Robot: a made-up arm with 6 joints. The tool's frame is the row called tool.
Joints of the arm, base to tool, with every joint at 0 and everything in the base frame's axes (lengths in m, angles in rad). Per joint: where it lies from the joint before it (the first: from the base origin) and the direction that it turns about. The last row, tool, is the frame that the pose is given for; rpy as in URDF.
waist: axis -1 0 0 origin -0.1 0.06 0.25
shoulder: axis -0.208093 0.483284 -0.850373 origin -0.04 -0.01 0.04
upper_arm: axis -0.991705 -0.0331 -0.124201 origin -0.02 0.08 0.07
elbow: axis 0 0 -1 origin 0.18 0 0.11
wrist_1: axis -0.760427 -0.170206 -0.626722 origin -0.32 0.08 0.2
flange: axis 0 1 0 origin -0.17 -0.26 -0.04
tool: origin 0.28 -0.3 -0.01 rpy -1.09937 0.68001 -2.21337
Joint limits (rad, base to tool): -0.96..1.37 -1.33..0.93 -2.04..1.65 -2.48..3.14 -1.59..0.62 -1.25..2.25
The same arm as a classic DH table. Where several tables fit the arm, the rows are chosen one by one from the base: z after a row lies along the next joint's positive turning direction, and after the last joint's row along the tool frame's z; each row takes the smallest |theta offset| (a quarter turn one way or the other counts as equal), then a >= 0, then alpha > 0; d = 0 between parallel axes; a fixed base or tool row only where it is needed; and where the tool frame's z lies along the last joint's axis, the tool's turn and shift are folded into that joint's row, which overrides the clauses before.
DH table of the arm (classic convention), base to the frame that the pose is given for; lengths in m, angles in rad. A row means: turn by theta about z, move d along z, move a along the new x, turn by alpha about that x. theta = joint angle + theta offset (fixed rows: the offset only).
base (fixed): d 0.25; theta0 1.5708; a 0.06; alpha -1.5708
waist: d 0.1484; theta0 -0.5168; a 0.0111; alpha -1.3612
shoulder: d -0.0617; theta0 -0.0945; a 0.1059; alpha 1.2703
upper_arm: d -0.1666; theta0 0.5386; a -0.006; alpha -1.4463
elbow: d -0.5246; theta0 -0.1868; a 0.148; alpha 0.8935
wrist_1: d 0.5373; theta0 -1.4314; a 0.0773; alpha -1.7418
flange: d -0.2629; theta0 0.1119; a -0.1612; alpha -2.438
tool (fixed): d 0.3542; theta0 1.8468; a 0; alpha 0
Joint limits (rad, base to tool): -0.96..1.37 -1.33..0.93 -2.04..1.65 -2.48..3.14 -1.59..0.62 -1.25..2.25

